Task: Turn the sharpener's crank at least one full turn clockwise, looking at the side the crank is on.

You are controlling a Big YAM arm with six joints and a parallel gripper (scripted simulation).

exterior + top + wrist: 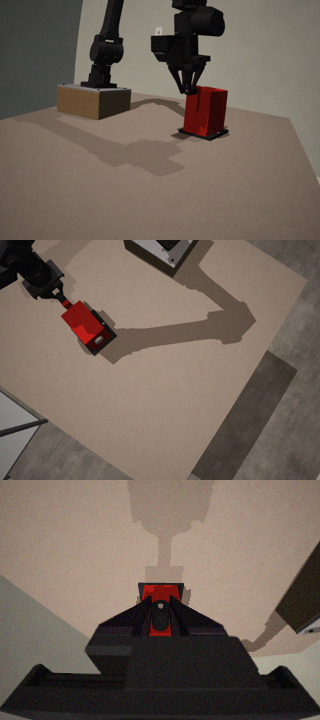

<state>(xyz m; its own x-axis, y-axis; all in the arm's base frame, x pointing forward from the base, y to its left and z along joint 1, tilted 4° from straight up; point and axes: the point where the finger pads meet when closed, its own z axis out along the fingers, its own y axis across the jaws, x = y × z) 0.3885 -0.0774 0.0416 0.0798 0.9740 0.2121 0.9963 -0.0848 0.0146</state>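
Right now the black handle is 20 mm to the left of my hand. Also, from my hand: crank (30 mm to the left, 10 mm below).
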